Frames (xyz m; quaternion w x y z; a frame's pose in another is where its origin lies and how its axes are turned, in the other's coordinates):
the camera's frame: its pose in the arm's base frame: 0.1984 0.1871 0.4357 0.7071 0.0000 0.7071 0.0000
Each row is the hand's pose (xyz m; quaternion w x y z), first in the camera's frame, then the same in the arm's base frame.
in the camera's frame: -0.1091 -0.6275 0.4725 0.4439 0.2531 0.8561 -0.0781
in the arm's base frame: 0.6709 -0.4404 0.5448 0.2915 -0.1237 -0.9192 0.2342
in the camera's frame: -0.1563 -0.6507 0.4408 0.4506 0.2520 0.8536 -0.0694
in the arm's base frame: 0.6392 -0.4636 0.5920 0.2850 -0.1291 -0.9222 0.2273
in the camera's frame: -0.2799 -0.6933 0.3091 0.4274 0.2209 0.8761 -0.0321
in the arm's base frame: 0.5075 -0.5062 0.7156 0.3173 -0.1335 -0.9217 0.1789
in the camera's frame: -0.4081 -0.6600 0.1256 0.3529 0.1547 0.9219 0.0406
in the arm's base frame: 0.3240 -0.4729 0.8438 0.4023 -0.1381 -0.9014 0.0807
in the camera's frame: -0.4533 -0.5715 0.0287 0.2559 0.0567 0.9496 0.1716
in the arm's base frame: 0.2271 -0.3844 0.8890 0.4905 -0.1614 -0.8525 -0.0813
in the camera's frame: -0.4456 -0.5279 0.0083 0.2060 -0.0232 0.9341 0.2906
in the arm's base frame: 0.2067 -0.3408 0.8813 0.5149 -0.1891 -0.8062 -0.2219
